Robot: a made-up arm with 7 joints.
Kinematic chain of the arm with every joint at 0, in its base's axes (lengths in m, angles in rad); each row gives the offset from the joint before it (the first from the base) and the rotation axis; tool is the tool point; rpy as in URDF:
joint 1: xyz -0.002 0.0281 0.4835 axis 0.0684 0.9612 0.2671
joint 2: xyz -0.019 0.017 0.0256 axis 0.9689 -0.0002 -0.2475
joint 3: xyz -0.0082 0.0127 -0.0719 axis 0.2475 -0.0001 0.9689
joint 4: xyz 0.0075 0.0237 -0.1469 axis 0.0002 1 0
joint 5: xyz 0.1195 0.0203 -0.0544 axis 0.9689 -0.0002 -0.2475
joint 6: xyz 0.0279 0.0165 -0.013 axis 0.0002 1 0
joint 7: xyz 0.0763 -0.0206 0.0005 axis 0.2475 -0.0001 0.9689
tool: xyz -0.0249 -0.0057 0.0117 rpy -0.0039 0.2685 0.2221
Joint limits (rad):
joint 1: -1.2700..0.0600
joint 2: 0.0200..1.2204
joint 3: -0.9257..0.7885
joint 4: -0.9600..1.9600
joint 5: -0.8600..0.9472
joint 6: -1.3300..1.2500
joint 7: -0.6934..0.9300
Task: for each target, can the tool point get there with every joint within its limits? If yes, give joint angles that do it. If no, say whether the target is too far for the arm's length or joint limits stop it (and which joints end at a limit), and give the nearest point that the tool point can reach.
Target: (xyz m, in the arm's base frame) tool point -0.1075 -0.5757 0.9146
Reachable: no: too far | nearest point 0.1004 -0.1609 0.5566 | short by 0.586 m
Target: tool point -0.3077 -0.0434 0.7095
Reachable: no: joint limits stop it (at a limit: joint 1, joint 2, joint 3, joint 4, joint 5, joint 7) | nearest point -0.0672 0.1283 0.6357 | short by 0.305 m
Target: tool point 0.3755 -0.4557 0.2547
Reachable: no: too far | nearest point 0.2854 -0.1882 0.3540 | short by 0.299 m
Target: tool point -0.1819 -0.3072 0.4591
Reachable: no: joint limits stop it (at a limit: joint 1, joint 2, joint 3, joint 5, joint 7) | nearest point 0.0426 -0.1292 0.5103 | short by 0.291 m
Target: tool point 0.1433 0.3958 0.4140
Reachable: yes | joints -0.4270 1.1124 0.3757 1.2615 0.1846 -0.8359 0.4447
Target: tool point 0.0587 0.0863 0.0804
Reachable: yes | joints -0.2491 0.1661 -0.5213 1.3270 0.4847 -0.1164 0.7986
